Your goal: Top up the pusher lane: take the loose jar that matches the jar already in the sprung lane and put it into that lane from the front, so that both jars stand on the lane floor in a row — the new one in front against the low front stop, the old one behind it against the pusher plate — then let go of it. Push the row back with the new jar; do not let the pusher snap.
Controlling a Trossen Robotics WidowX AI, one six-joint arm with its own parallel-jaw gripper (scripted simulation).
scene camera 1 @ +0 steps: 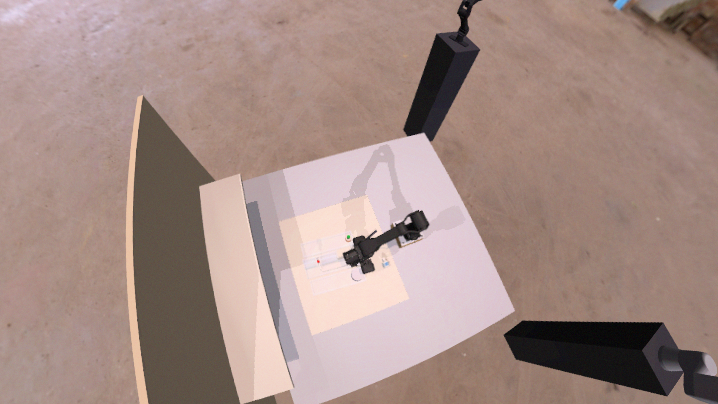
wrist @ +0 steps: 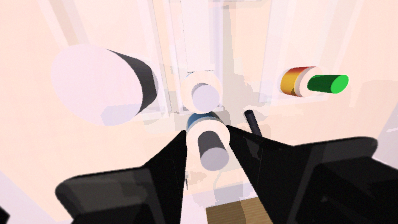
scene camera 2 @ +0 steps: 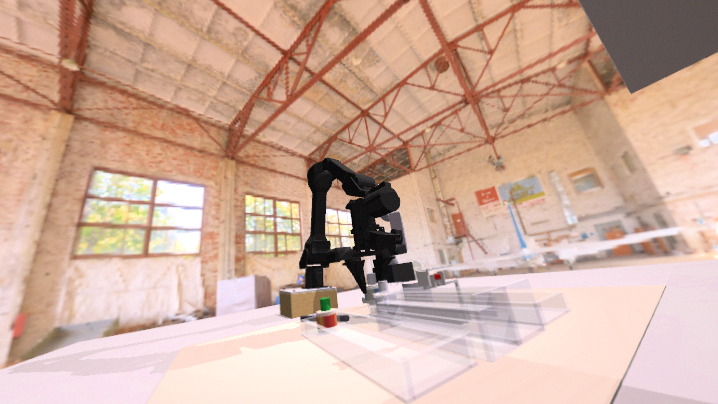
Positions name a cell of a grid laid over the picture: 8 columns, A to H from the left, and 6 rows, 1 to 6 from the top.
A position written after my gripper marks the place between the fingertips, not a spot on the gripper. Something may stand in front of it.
Note:
In view: my gripper (scene camera 2: E5) and a grey cylinder (wrist: C3).
My gripper is seen too in the wrist view (wrist: E4).

